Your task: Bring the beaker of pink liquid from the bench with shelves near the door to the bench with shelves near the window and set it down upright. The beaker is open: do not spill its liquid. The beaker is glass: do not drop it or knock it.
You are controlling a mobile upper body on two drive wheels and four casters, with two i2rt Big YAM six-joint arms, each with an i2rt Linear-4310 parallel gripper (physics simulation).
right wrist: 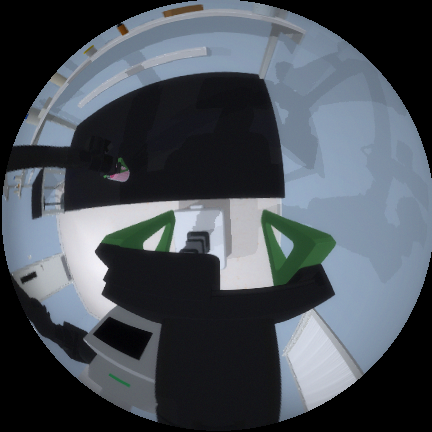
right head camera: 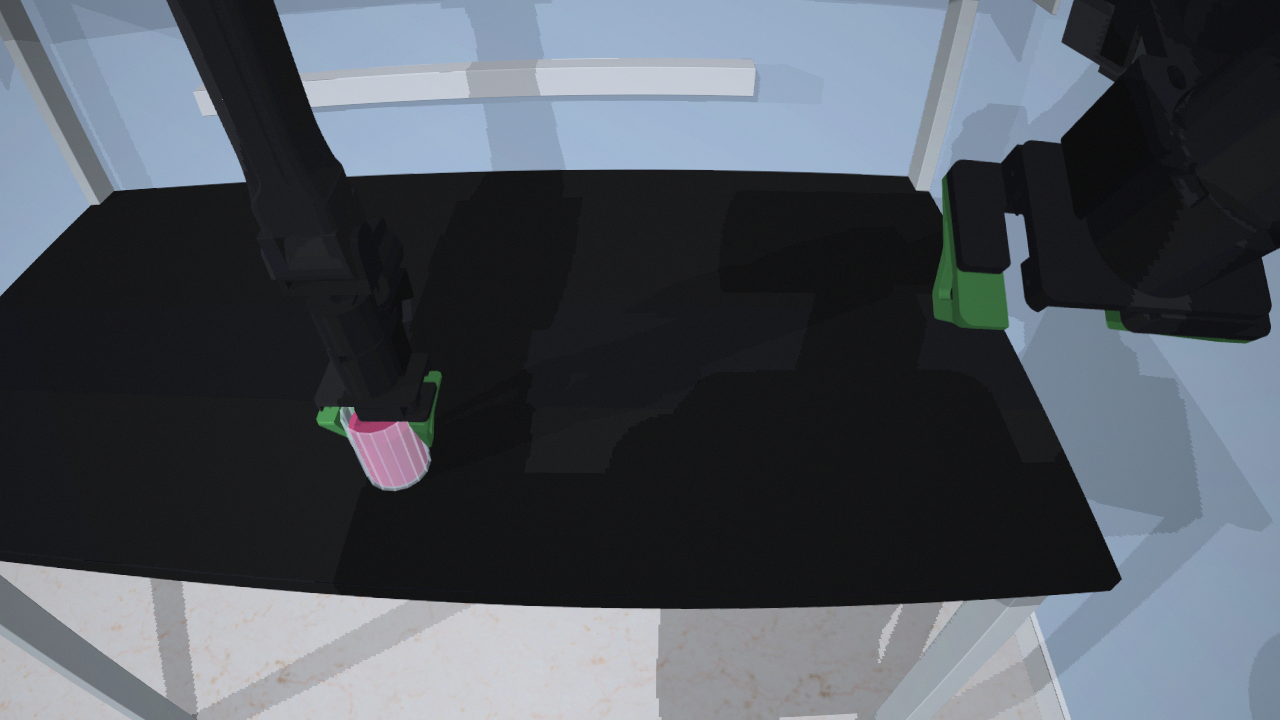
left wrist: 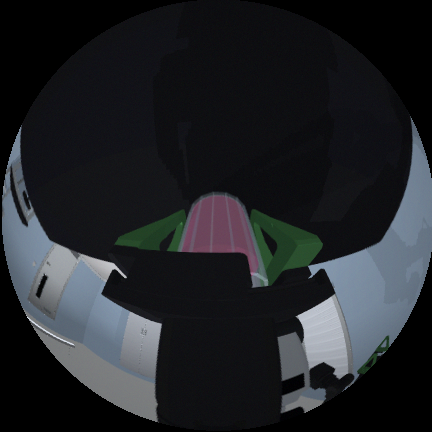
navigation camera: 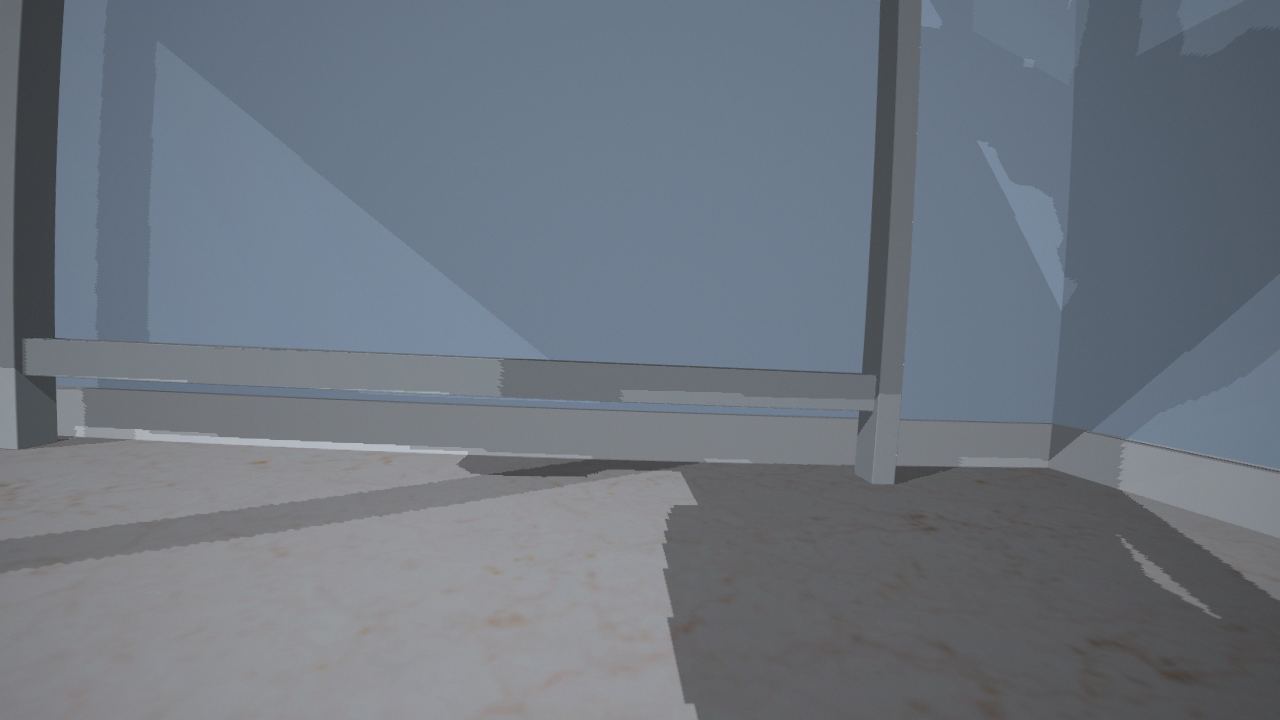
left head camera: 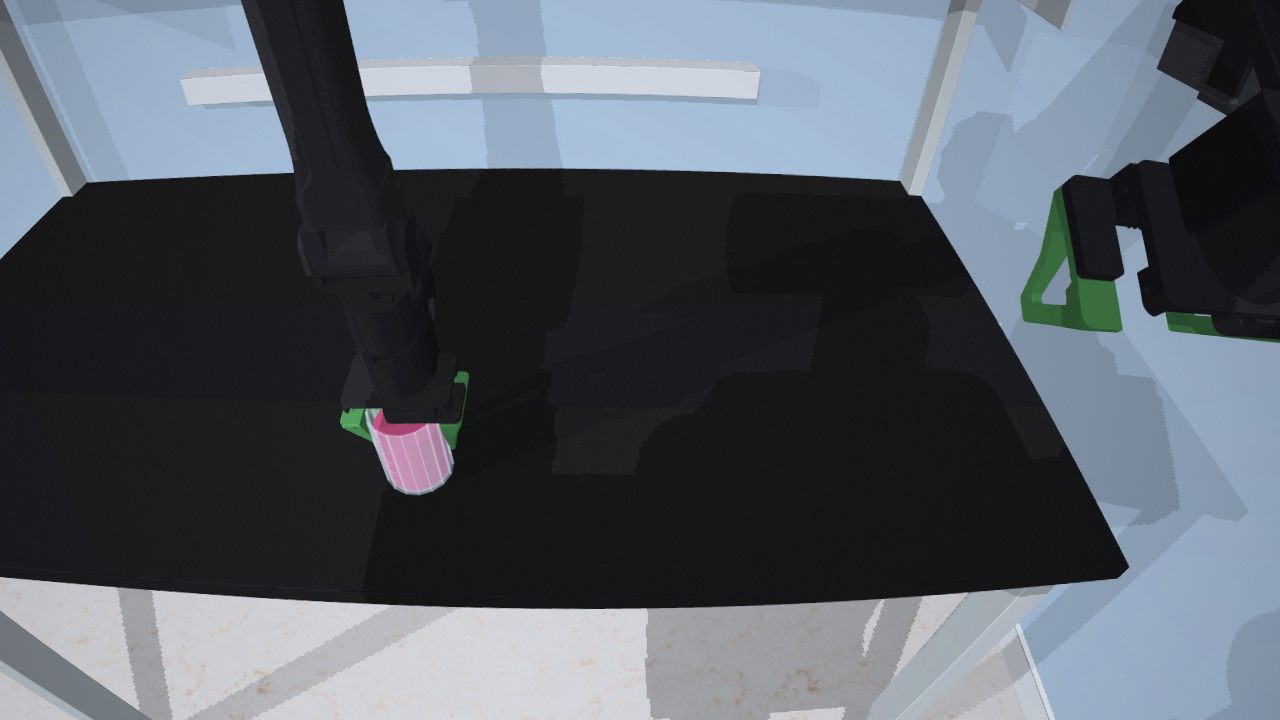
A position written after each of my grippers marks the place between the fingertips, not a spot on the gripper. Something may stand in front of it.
In view: my left gripper (left head camera: 419,444), my right gripper (right head camera: 1024,310), a glass beaker of pink liquid (left head camera: 416,458) and a door (left wrist: 59,263).
The glass beaker of pink liquid is seen too in the right head camera view (right head camera: 393,457) and in the left wrist view (left wrist: 217,221). My left gripper also shows in the right head camera view (right head camera: 398,442) and in the left wrist view (left wrist: 217,213). My right gripper is seen too in the right wrist view (right wrist: 217,214) and in the left head camera view (left head camera: 1099,314). The navigation camera view does not show the glass beaker of pink liquid: it is out of frame.
